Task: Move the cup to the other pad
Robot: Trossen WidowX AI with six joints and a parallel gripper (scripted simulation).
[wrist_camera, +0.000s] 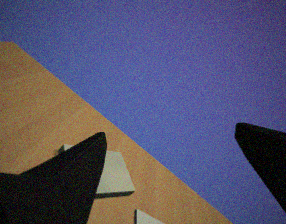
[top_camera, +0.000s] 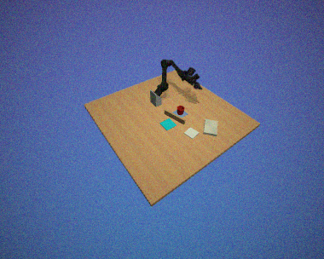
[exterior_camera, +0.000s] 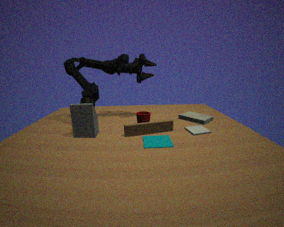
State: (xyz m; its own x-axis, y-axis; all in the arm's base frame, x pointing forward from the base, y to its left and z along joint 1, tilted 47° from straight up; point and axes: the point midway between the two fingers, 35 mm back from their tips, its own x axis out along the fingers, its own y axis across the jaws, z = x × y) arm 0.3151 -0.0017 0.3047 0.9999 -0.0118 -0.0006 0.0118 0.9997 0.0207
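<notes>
Right now the red cup is 90 mm behind my gripper tip, 150 mm to the right of it and 260 mm below it. Also, from my gripper tip: grey-blue pad 90 mm behind, 140 mm to the right, 300 mm below; teal pad 50 mm behind, 340 mm to the right, 300 mm below; low wooden block 70 mm behind, 240 mm to the right, 280 mm below.
</notes>
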